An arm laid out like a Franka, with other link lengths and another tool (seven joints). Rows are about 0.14 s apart.
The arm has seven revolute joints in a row. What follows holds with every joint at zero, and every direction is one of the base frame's.
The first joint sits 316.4 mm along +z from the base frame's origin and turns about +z.
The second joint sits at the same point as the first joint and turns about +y.
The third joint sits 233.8 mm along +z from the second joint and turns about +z.
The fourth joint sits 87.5 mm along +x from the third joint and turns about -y.
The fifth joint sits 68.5 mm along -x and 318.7 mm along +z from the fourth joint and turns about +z.
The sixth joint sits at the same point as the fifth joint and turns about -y.
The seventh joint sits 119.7 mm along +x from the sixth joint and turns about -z.
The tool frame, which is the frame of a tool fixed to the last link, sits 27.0 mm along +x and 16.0 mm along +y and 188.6 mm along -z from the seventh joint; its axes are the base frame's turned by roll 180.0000, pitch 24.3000 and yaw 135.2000 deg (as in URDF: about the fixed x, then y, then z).
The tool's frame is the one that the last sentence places.
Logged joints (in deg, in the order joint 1, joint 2, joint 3, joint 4, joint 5, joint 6, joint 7), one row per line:
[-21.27, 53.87, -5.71, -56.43, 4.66, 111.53, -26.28]
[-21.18, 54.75, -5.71, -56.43, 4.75, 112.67, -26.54]
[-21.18, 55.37, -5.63, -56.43, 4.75, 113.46, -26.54]
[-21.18, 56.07, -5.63, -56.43, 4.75, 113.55, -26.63]
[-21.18, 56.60, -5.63, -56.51, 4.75, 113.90, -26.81]
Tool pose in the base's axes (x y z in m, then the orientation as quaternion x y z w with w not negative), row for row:
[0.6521, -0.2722, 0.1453, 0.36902, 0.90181, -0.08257, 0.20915]
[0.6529, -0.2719, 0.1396, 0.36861, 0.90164, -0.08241, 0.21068]
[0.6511, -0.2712, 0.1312, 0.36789, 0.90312, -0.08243, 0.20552]
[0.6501, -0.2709, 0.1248, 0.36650, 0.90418, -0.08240, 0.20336]
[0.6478, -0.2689, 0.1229, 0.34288, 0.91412, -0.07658, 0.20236]
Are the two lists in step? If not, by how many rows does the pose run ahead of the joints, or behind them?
The pose runs 1 row ahead of the joints: the pose in row i belongs to the joints in row i + 1.
